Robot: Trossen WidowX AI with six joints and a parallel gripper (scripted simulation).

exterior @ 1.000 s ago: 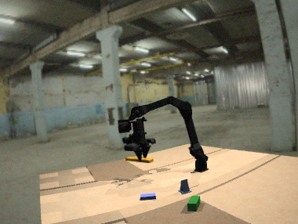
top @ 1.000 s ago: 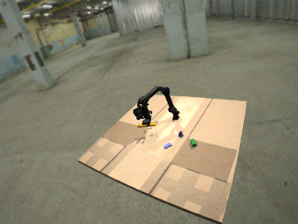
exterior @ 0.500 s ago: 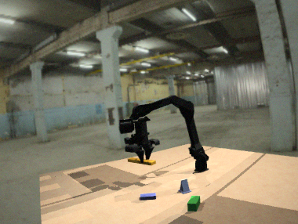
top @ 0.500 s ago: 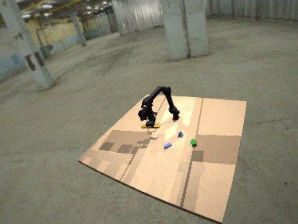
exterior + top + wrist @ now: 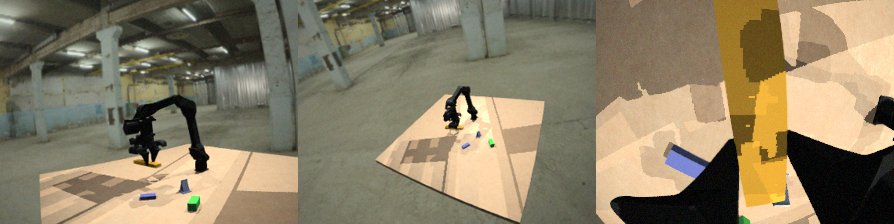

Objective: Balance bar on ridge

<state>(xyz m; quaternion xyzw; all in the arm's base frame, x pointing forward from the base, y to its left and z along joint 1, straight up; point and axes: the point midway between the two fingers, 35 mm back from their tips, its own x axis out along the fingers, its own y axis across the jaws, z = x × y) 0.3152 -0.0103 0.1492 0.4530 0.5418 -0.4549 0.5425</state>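
Right now the green block is 31 cm to the left of my gripper tip and 10 cm below it. The rest, counted from my gripper tip: blue block (11 cm to the left, 11 cm below, 9 cm ahead); orange bar (3 cm to the right).
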